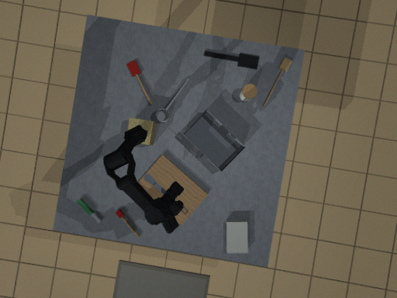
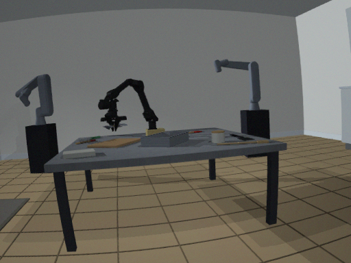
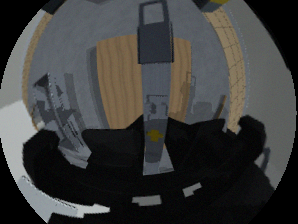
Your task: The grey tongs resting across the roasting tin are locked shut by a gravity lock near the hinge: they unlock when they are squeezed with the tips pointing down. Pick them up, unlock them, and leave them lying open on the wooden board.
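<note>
The wooden board is 1 cm behind my gripper tip and 8 cm below it. Round my gripper tip: yellow lock piece (4 cm above); white block (44 cm ahead, 13 cm to the right, 8 cm below); roasting tin (13 cm ahead, 35 cm to the left, 6 cm below).
</note>
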